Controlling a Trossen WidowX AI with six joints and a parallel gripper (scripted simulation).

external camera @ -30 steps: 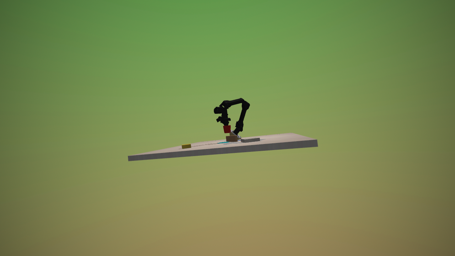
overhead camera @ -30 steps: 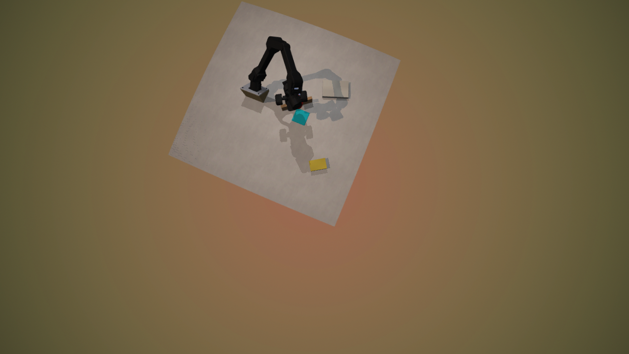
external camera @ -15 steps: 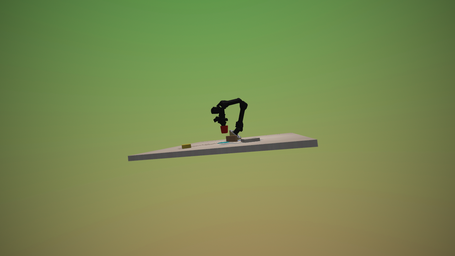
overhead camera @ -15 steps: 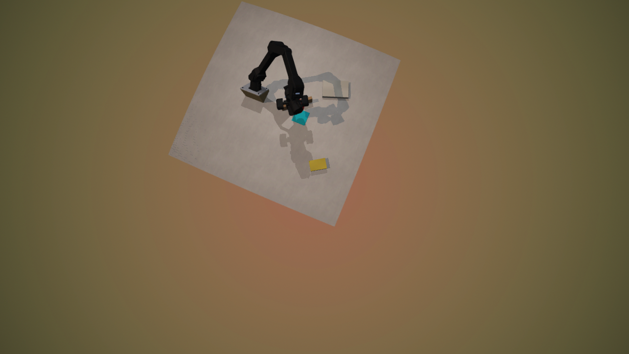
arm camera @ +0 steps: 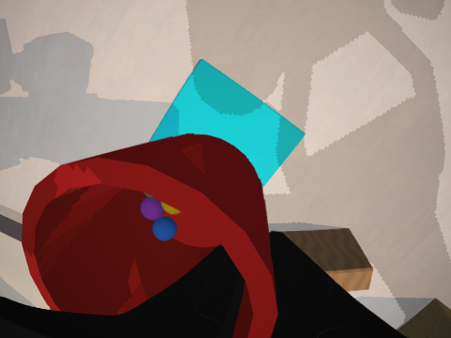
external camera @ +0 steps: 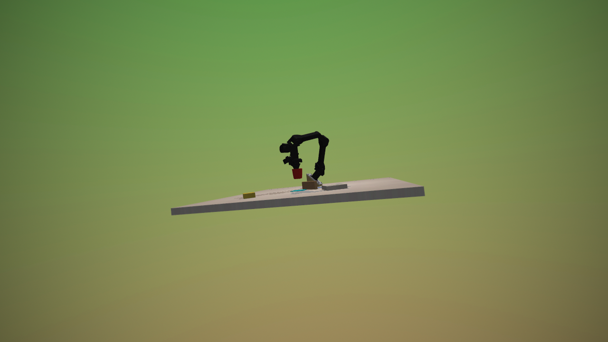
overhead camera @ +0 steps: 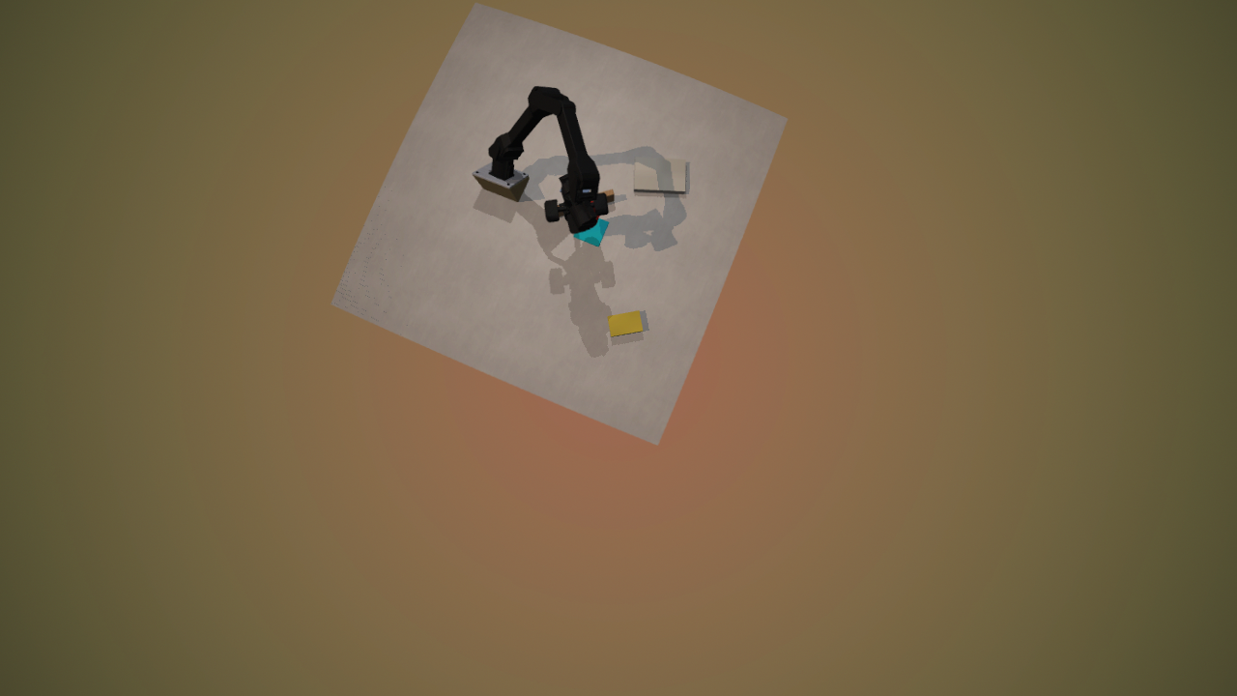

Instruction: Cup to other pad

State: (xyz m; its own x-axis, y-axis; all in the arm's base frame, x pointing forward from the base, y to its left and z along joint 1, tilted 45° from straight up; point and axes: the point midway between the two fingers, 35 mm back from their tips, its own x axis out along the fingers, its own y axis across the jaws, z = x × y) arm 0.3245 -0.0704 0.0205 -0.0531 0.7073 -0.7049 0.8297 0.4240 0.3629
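My gripper tip is now 130 mm above the teal pad, 30 mm short of it and 10 mm to the right of it. Round my gripper tip: wooden bar (100 mm below, 80 mm to the left, 30 mm behind); then red cup (30 mm ahead, 20 mm to the left); then light blue pad (140 mm to the left, 130 mm below, 90 mm behind).
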